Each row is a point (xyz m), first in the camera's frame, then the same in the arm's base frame.
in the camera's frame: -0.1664 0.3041 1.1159
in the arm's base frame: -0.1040 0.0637 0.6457
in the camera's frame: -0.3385 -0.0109 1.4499
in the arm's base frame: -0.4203 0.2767 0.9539
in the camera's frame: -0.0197 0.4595 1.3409
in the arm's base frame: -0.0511 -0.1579 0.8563
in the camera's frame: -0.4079 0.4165 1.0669
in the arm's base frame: 0.0817 0.2597 0.6677
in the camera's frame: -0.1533 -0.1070 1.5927
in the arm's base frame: -0.5949 0.1138 1.0369
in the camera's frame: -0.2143 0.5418 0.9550
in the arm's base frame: 0.1665 0.0550 0.5388
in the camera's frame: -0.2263 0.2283 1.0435
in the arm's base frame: -0.1413 0.1553 0.5765
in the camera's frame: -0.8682 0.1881 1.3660
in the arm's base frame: -0.0625 0.7185 1.0172
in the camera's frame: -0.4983 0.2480 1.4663
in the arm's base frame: -0.1362 0.3387 1.0450
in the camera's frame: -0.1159 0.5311 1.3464
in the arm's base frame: 0.0424 -0.0924 0.8935
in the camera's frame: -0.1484 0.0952 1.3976
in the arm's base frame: -0.3653 0.0726 0.8801
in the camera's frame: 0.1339 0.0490 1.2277
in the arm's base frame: -0.4534 -0.1500 0.6490
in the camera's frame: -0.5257 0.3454 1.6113
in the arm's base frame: -0.0692 0.3105 1.2062
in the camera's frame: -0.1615 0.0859 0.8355
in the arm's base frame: -0.2474 0.1729 0.3395
